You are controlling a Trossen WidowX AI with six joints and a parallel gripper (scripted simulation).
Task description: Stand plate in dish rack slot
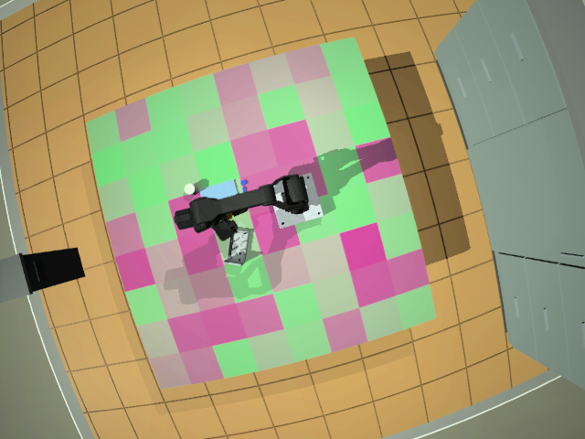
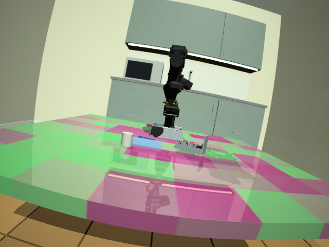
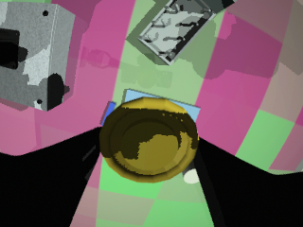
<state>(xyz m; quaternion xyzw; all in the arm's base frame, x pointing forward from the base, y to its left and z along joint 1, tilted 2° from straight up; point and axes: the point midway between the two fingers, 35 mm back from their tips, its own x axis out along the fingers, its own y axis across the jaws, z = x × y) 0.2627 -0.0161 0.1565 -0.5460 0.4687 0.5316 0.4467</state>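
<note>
Now: gripper tip 160 mm above the grey dish rack, 130 mm to the right of it and 20 mm short of it. Also, from my gripper tip: blue utensil: 180 mm below, 90 mm to the right, 70 mm behind; then yellow plate: 10 mm above; then light blue mat: 180 mm below, 70 mm to the right, 40 mm ahead.
</note>
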